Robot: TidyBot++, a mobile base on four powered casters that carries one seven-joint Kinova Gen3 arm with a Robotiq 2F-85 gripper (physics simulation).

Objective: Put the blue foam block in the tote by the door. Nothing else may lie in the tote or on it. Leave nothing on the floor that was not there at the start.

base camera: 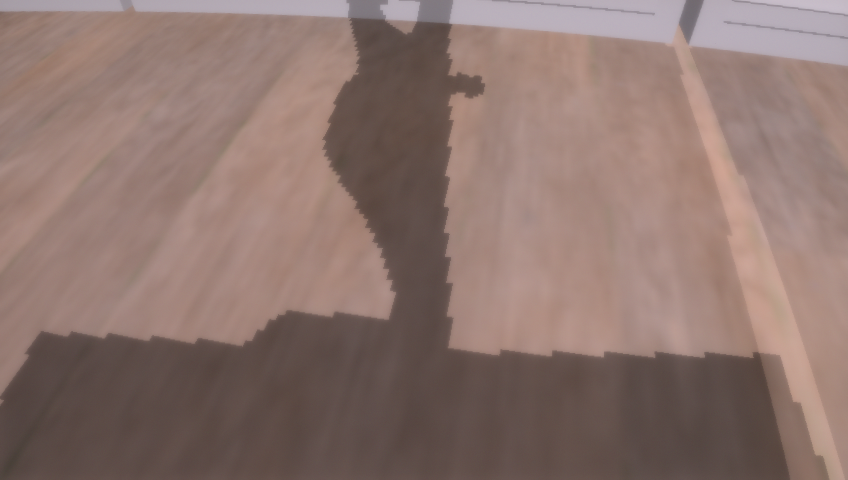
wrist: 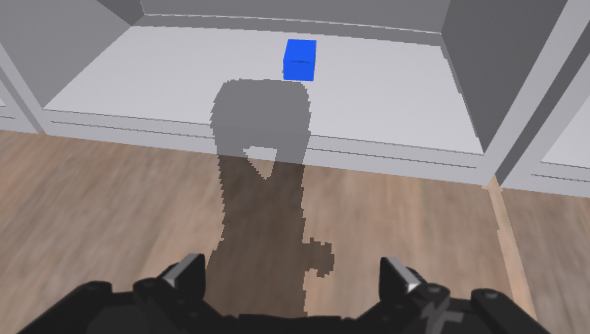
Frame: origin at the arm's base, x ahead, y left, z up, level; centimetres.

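Seen in the pictures: gripper, fingertip midpoint: [wrist: 292,275].
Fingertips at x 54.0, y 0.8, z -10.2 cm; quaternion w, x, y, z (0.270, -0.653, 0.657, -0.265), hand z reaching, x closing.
Note:
A point is followed by its place in that frame.
In the wrist view a blue foam block [wrist: 299,60] @(z -27.5, x 104.7, y 0.5 cm) sits on the bottom board of a light grey shelf unit [wrist: 390,158] @(z -35.6, x 86.3, y -15.5 cm), right of the middle line and toward the back of the board. My gripper [wrist: 292,275] @(z -10.2, x 54.0, y 0.8 cm) is open, with nothing between its fingers. It is over the wooden floor in front of the shelf unit, apart from the block. The tote and the door do not show in either view.
The shelf unit's upright post [wrist: 530,90] @(z -19.0, x 83.9, y -31.8 cm) stands right of the block's compartment, and a side wall [wrist: 65,55] @(z -26.7, x 107.8, y 50.9 cm) closes it on the left. In the base camera view the unit's bottom front edge [base camera: 535,23] @(z -38.6, x 86.6, y -13.5 cm) crosses the top. The robot's shadow falls on the wooden floor [base camera: 565,178] @(z -39.7, x 51.4, y -12.7 cm).

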